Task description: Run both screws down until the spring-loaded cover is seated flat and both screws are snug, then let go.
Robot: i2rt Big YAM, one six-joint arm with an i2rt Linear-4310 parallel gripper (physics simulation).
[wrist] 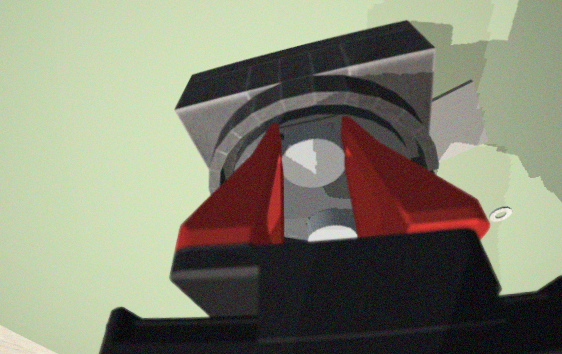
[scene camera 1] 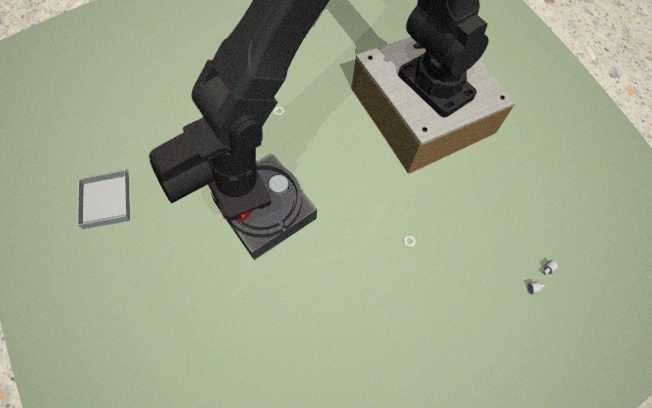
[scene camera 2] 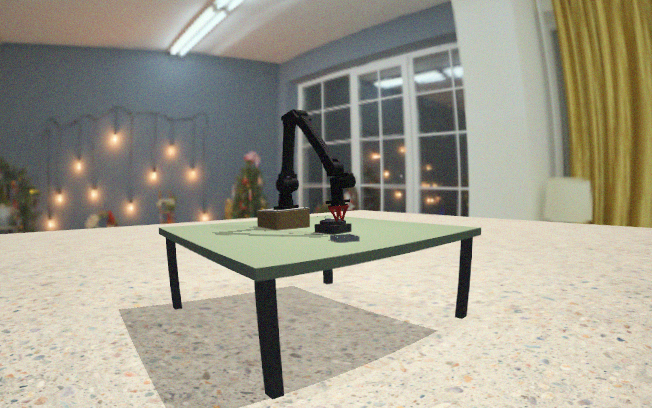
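Where they show: gripper, fingertip midpoint: (wrist: 310, 130) (scene camera 1: 238, 210) (scene camera 2: 339, 221); arm's base at its link origin: (scene camera 1: 436, 85) (scene camera 2: 286, 208).
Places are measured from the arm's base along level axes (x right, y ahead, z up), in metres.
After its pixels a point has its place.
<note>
A dark grey square fixture (scene camera 1: 300, 218) {x -0.041, y 0.321, z -0.061 m} (scene camera 2: 332, 227) {x 0.083, y 0.404, z -0.069 m} (wrist: 206, 116) {x -0.028, y 0.407, z -0.061 m} carries a round grey cover (scene camera 1: 284, 208) {x -0.017, y 0.334, z -0.048 m} (wrist: 305, 204) {x 0.007, y 0.342, z -0.048 m} inside a raised ring. One pale round screw head (scene camera 1: 278, 183) (wrist: 312, 161) stands free on the far side of the cover. The other screw (wrist: 332, 230) {x 0.020, y 0.330, z -0.035 m} sits on the near side, between my red fingers close to the palm; the overhead view hides it under the wrist. My gripper (scene camera 1: 239, 217) {x 0.021, y 0.395, z -0.046 m} (scene camera 2: 338, 210) {x 0.021, y 0.395, z -0.046 m} (wrist: 310, 130) {x 0.021, y 0.395, z -0.046 m} points straight down onto the cover and is shut on this near screw.
The arm's wooden mounting block (scene camera 1: 454, 150) {x -0.091, y 0.008, z -0.089 m} (scene camera 2: 284, 218) {x 0.086, y 0.079, z -0.044 m} stands at the back right. Two small white washers (scene camera 1: 279, 111) {x 0.166, y 0.220, z -0.098 m} (scene camera 1: 409, 240) {x -0.167, y 0.186, z -0.099 m} lie on the green table.
</note>
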